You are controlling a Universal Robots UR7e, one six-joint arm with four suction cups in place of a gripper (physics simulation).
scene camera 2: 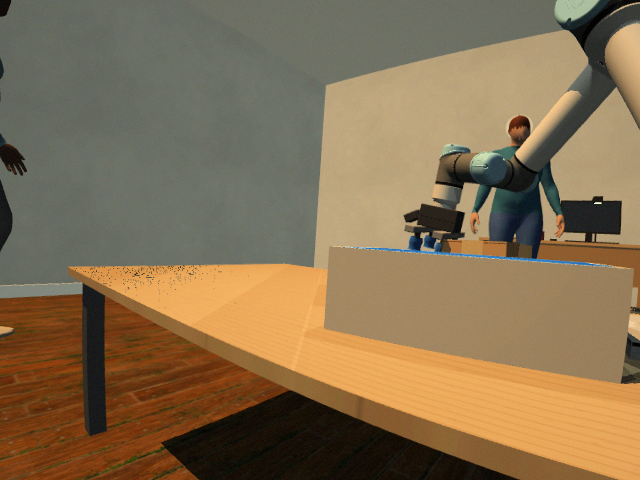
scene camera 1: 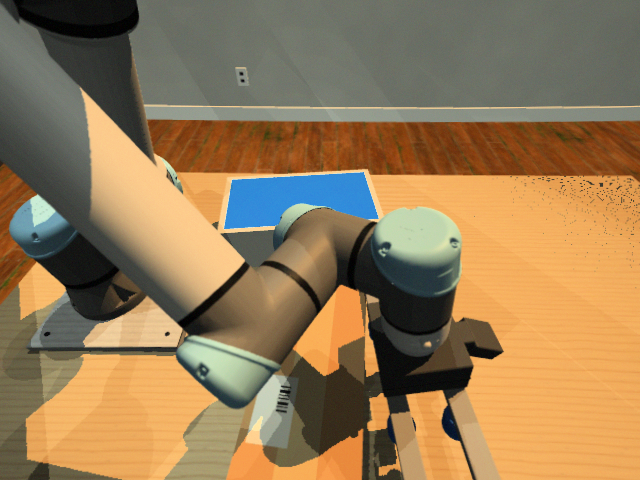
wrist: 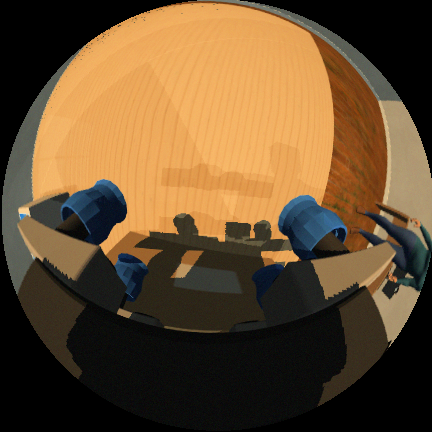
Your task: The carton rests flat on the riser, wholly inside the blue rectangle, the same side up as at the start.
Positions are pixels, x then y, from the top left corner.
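Labels:
There's a brown carton [scene camera 1: 310,412] that's 0.45 m from the lens, and a riser [scene camera 1: 252,205] that's 0.73 m from the lens. The marked spots on the riser and the brown carton are 0.46 m apart.

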